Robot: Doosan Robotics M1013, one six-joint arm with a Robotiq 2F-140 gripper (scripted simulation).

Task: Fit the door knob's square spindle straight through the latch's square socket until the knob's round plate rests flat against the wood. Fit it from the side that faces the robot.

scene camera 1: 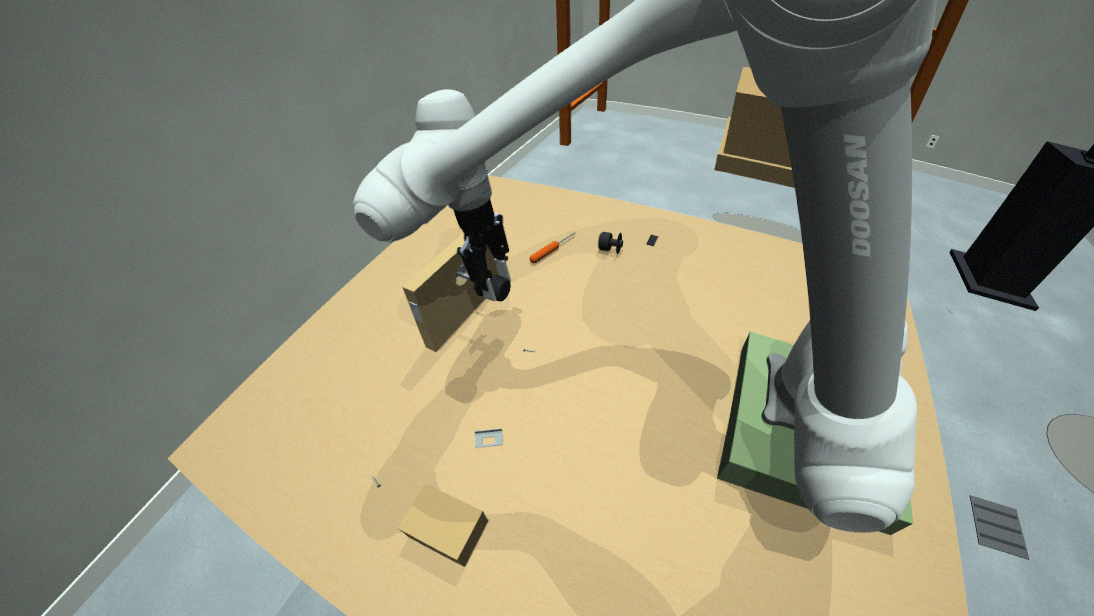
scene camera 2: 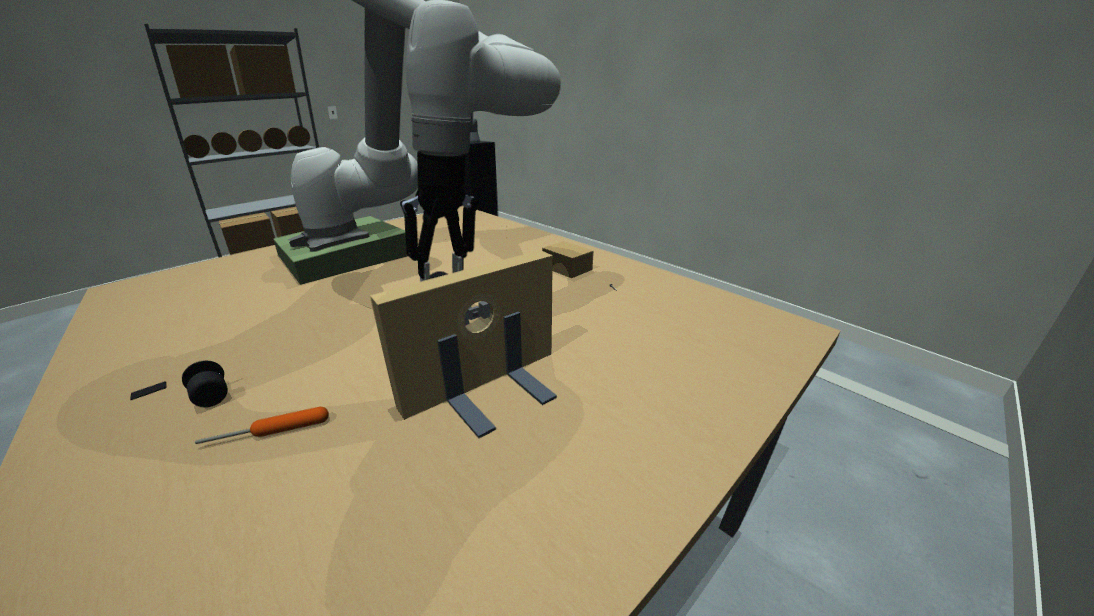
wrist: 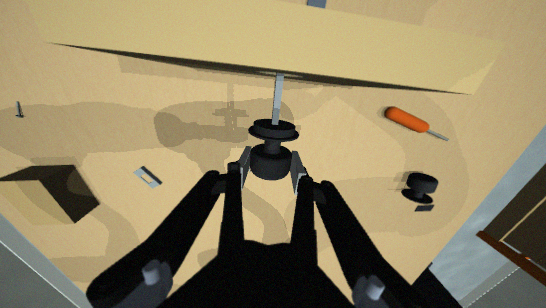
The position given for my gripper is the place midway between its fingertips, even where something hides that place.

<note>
In view: my gripper [scene camera 2: 441, 290], an orange-handled screwdriver [scene camera 2: 263, 427], a wood block [scene camera 1: 440, 522] and a wood panel [scene camera 2: 410, 319].
The wood block also shows in scene camera 2 [scene camera 2: 570, 260]. My gripper shows as well in scene camera 1 [scene camera 1: 498, 289] and in the wrist view [wrist: 270, 157]. The wood panel also shows in scene camera 1 [scene camera 1: 444, 304] and in the wrist view [wrist: 352, 50].
</note>
